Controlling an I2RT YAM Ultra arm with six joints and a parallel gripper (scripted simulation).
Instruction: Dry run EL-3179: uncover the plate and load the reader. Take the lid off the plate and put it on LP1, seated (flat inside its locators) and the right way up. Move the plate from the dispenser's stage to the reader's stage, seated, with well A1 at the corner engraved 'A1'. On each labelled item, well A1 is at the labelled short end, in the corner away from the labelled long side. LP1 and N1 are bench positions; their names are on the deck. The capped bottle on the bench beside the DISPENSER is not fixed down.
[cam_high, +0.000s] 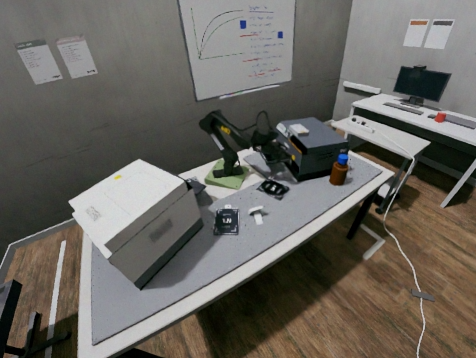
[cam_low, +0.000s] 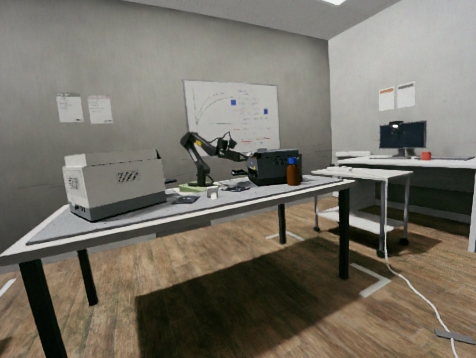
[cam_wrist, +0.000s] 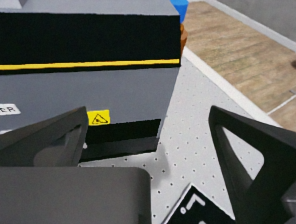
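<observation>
My hand is 160 mm past the black lid, 30 mm to the left of it and 100 mm above it. From my hand the other things lie so: plate: 160 mm behind, 30 mm to the right, 100 mm below; then brown capped bottle: 150 mm ahead, 270 mm to the left, 80 mm below.
</observation>
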